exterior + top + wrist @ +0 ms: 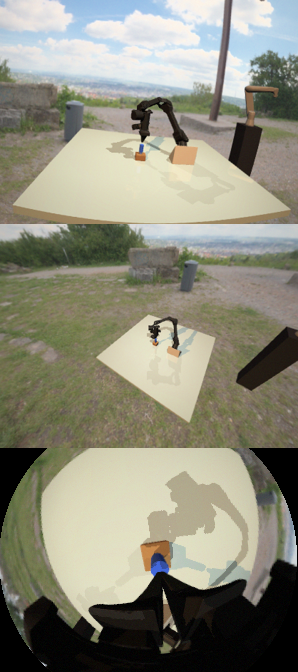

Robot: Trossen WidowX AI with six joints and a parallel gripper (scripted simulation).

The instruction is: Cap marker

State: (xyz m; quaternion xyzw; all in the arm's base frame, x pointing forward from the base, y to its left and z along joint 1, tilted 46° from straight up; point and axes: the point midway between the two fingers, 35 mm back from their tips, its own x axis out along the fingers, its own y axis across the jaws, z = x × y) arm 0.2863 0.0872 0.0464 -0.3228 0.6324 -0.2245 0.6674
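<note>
Now: the blue cap 4 cm below my gripper tip. Also, from my gripper tip: orange holder block 10 cm below.
</note>
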